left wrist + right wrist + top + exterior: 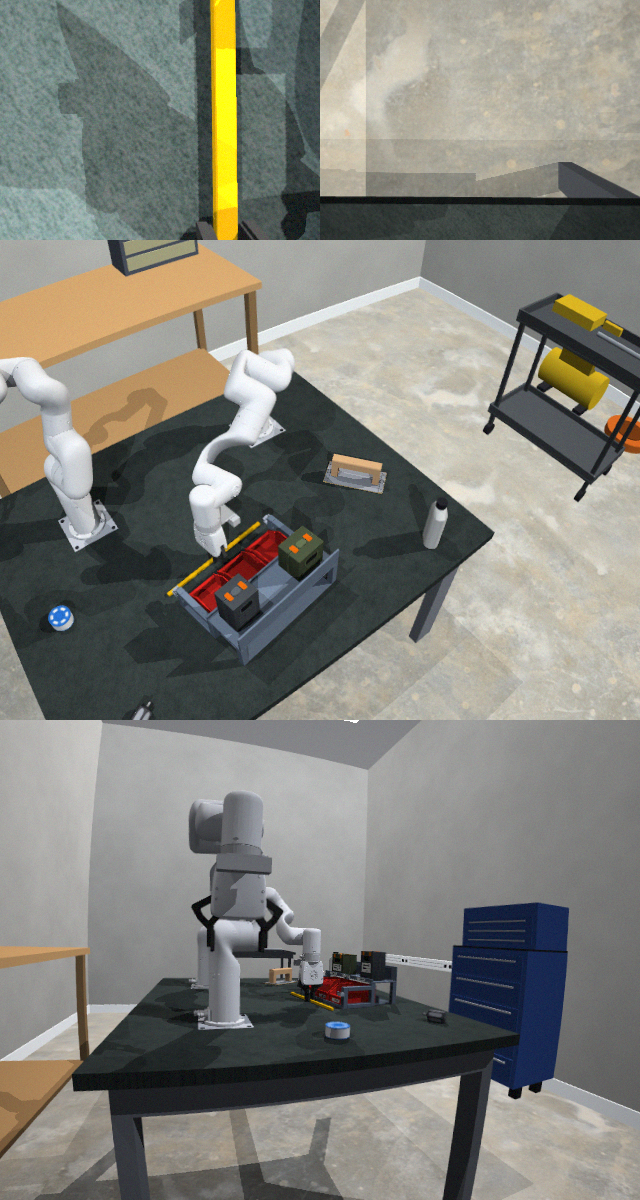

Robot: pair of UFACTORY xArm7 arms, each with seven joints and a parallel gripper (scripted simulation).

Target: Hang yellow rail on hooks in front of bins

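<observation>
The yellow rail lies 2 cm below my left hand. Round my left hand: grey-blue shelf 18 cm ahead, 4 cm above, 2 cm to the left; blue-and-white roll 48 cm to the right, 11 cm behind, 1 cm below.
</observation>
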